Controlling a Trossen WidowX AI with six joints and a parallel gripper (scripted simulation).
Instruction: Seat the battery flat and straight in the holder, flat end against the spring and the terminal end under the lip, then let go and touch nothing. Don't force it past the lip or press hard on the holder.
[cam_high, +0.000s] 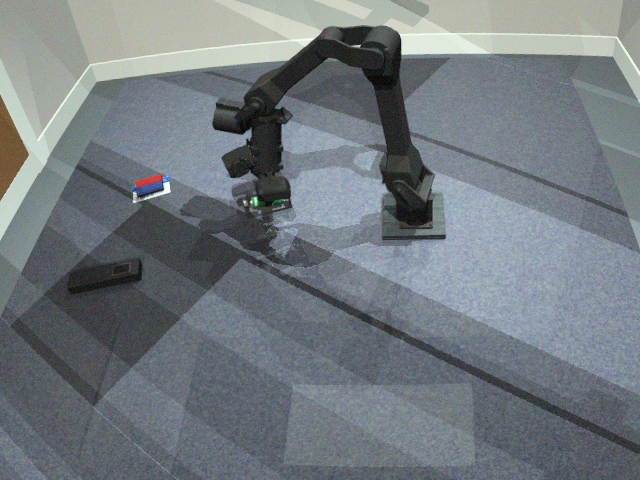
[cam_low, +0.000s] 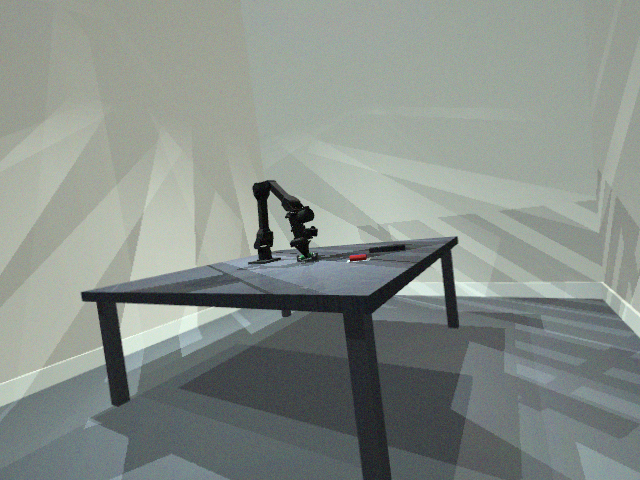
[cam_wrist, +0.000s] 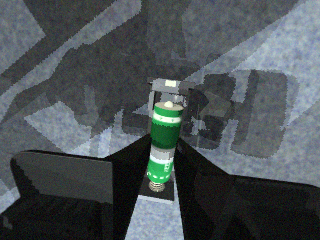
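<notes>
Right now my gripper tip is 1 cm below the battery. From my gripper tip the other things lie so: black flat device (31 cm ahead, 20 cm to the left).
</notes>
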